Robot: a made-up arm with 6 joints.
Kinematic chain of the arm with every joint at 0, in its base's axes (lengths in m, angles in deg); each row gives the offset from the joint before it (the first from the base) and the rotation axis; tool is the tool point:
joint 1: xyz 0 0 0.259 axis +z
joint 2: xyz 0 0 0 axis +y
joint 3: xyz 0 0 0.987 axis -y
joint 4: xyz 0 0 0 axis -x
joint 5: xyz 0.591 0 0 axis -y
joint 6: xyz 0 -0.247 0 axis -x
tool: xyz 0 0 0
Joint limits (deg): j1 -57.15..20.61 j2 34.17..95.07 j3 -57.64..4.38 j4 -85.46..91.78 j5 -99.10..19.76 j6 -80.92..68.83
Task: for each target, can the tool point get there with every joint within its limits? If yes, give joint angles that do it. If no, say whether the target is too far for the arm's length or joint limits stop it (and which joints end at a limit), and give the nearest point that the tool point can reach.
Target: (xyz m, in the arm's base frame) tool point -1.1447 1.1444 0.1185
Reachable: no: joint limits stop it (at a limit: joint 1, joint 2, joint 3, joint 4) | nearest point 0.3298 0.1032 0.1196 | short by 1.805 m
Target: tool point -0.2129 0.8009 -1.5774
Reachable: no: too far | nearest point 0.6431 0.2501 -0.3977 | short by 1.558 m
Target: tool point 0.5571 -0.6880 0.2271
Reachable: yes | joints -42.96 53.24 -9.03 -59.91 -24.66 -0.32
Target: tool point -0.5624 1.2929 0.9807
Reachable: no: joint limits stop it (at a limit: joint 1, joint 2, joint 3, joint 4) | nearest point 0.2779 0.0836 0.4927 | short by 1.551 m
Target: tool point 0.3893 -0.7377 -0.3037
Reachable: yes | joints -45.17 90.09 -14.86 -8.89 -70.13 -26.59
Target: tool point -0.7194 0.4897 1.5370
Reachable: no: joint limits stop it (at a limit: joint 1, joint 2, joint 3, joint 4) | nearest point 0.2779 0.0836 0.4927 | short by 1.500 m
